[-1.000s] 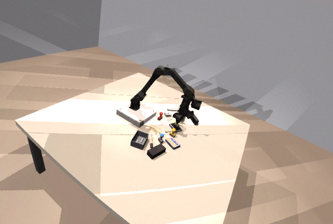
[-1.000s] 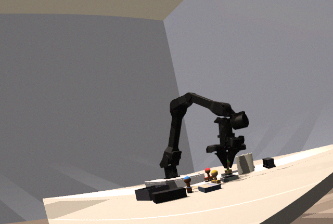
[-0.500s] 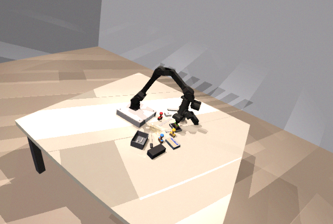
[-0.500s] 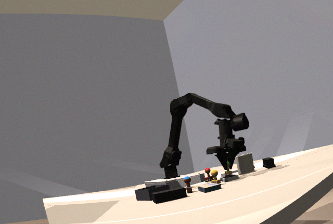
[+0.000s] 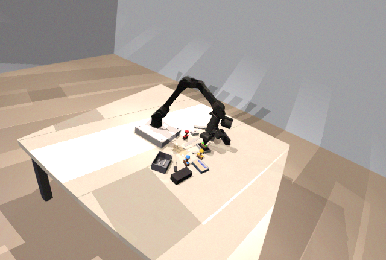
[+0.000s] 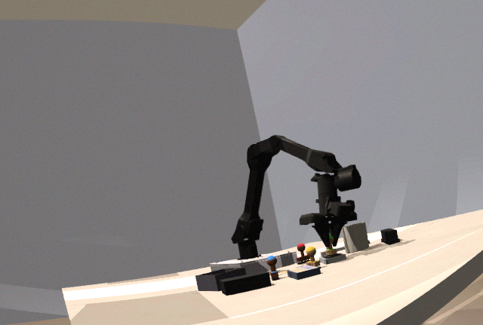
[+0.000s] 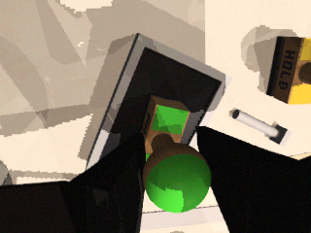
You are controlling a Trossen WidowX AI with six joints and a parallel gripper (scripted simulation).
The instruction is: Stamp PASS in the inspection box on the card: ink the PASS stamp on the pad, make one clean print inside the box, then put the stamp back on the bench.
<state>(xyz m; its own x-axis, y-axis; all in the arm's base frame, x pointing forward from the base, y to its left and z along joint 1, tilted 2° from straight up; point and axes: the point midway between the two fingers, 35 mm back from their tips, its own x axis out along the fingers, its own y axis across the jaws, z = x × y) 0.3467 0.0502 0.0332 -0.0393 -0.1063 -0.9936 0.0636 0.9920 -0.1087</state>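
The green-knobbed PASS stamp lies 10 mm behind my gripper tip and 10 mm below it. Also, from my gripper tip: ink pad 10 mm behind, 40 mm below; yellow-knobbed HOLD stamp 10 mm ahead, 90 mm to the right, 20 mm below; red-knobbed stamp 150 mm behind, 20 mm to the left, 20 mm below.
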